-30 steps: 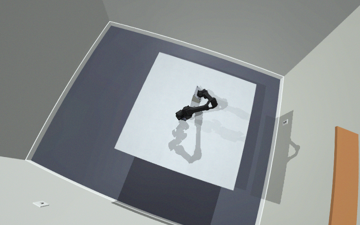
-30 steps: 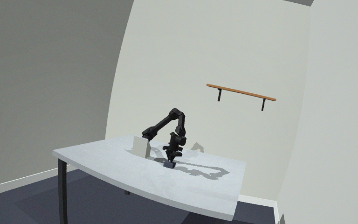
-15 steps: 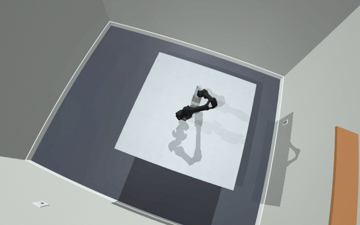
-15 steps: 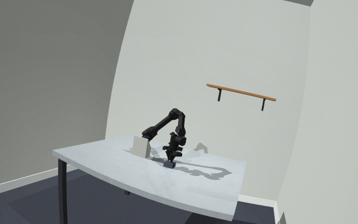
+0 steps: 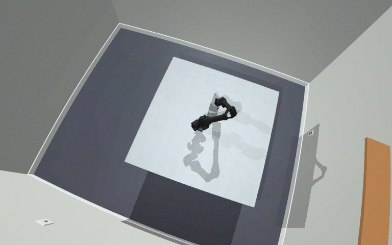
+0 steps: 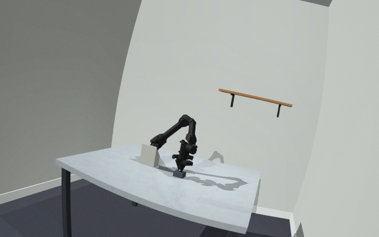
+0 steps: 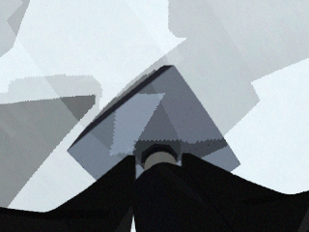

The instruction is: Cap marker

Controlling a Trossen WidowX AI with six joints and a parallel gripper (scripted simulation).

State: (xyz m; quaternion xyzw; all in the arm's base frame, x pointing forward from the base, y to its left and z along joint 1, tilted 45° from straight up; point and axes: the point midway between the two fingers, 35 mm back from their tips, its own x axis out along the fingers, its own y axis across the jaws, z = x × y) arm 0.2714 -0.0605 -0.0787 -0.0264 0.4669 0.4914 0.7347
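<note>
Right now the holder block is 20 mm below my gripper tip. The rest, counted from my gripper tip: dark cap 50 mm above.
</note>
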